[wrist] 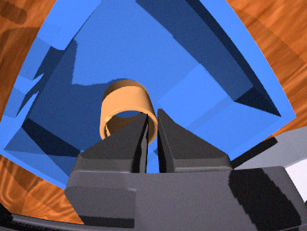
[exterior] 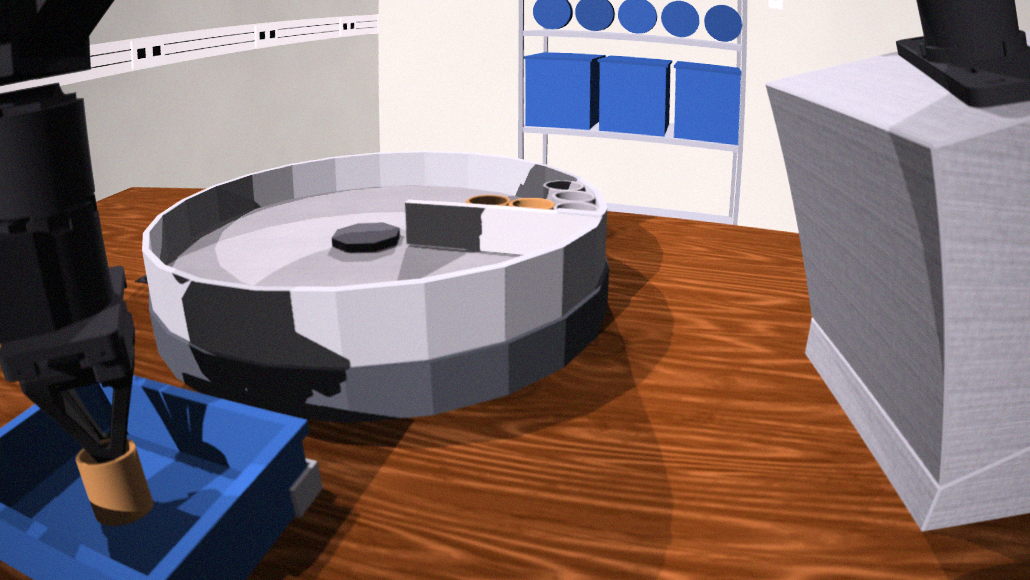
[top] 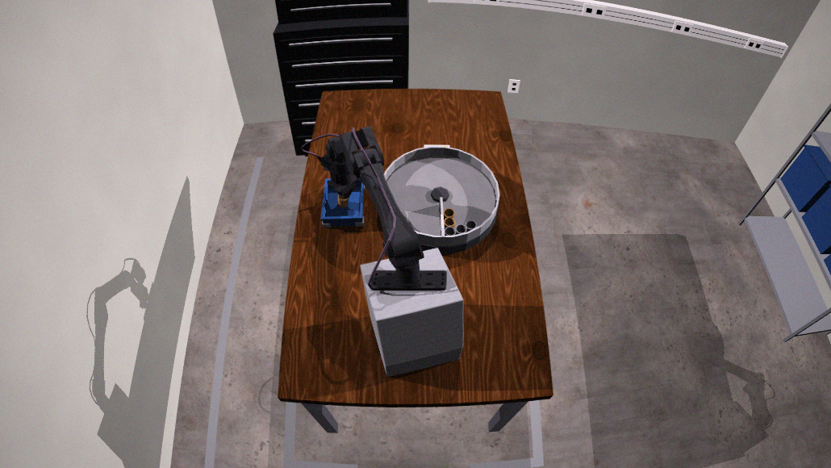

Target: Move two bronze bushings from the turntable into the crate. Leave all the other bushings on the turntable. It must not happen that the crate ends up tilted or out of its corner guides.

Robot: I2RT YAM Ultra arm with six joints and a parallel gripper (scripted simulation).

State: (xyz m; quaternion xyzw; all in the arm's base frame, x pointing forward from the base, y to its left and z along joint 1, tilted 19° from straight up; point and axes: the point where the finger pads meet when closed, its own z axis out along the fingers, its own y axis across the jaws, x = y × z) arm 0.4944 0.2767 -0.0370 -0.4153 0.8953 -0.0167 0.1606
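The blue crate lies 20 mm behind my hand, 10 mm to the left of it and 10 mm below it. The rest, counted from my hand: grey turntable (20 mm ahead, 340 mm to the right, 10 mm above).
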